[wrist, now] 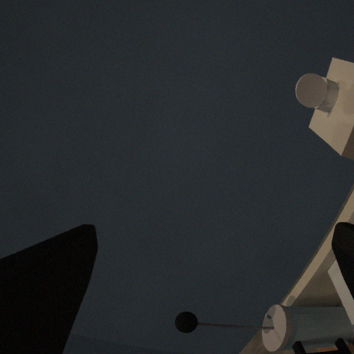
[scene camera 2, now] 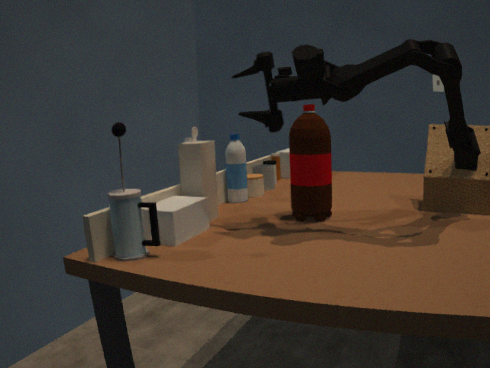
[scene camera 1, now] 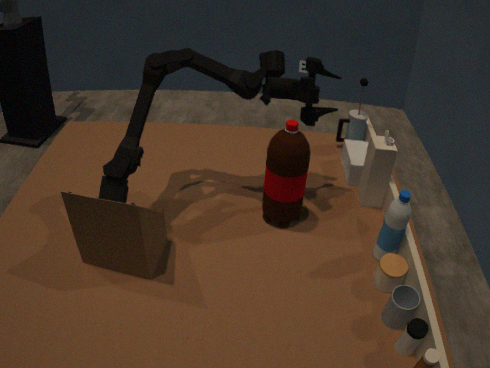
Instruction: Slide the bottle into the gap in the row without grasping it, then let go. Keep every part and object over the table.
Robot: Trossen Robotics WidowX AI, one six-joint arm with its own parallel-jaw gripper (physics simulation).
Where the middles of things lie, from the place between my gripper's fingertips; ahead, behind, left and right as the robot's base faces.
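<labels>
The blue-capped water bottle (scene camera 1: 398, 214) is 260 mm to the right of my hand, 190 mm ahead of it and 220 mm below it. As for the white box (scene camera 2: 180, 218), I find it 110 mm to the left of my hand, 120 mm ahead of it and 290 mm below it. The orange-lidded jar (scene camera 1: 392, 268) is well below my hand, a long way to the right of it and a good way ahead of it; going by their middles, that jar is the farthest from my hand of the things named here. My hand is 180 mm above the brown bottle (scene camera 2: 309, 141), 160 mm to the left of it and 120 mm past it, and going by their middles the brown bottle is the nearest to my hand of the things named here.
</labels>
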